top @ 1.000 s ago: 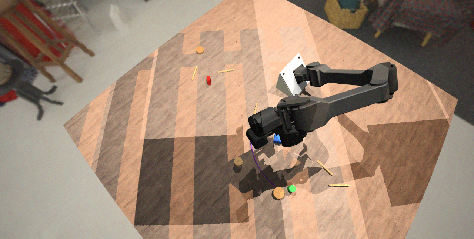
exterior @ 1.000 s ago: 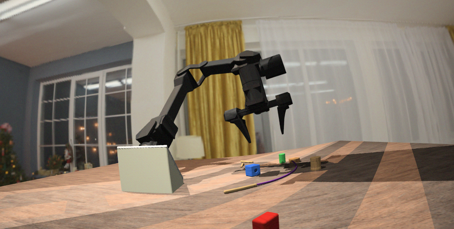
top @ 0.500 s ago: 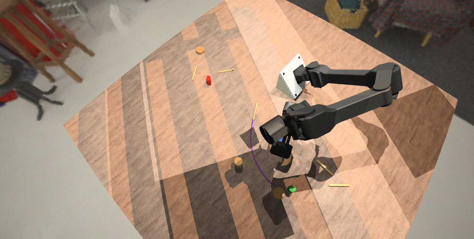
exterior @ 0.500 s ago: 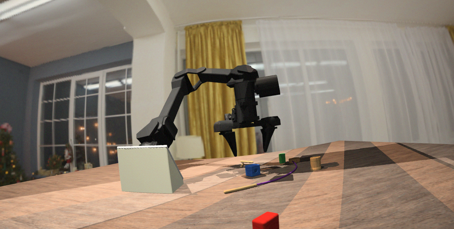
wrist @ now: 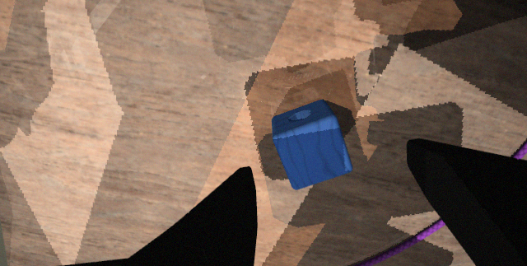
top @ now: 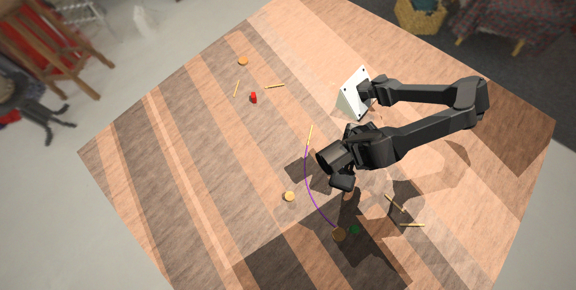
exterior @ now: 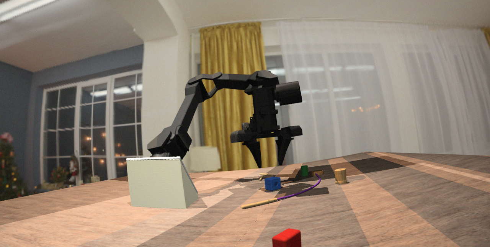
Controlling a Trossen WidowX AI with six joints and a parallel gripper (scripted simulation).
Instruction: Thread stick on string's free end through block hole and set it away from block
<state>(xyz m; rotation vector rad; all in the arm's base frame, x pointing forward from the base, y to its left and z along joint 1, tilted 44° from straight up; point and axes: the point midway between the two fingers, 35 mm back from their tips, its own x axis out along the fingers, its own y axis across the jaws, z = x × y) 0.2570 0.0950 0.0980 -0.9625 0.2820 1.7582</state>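
Right now my gripper tip is 4 cm above the blue block and 1 cm to the left of it. Round my gripper tip: green cylinder 15 cm to the left, 10 cm ahead, 4 cm below; wooden cylinder 18 cm ahead, 4 cm to the right, 4 cm below; thin wooden stick 15 cm to the right, 6 cm below.
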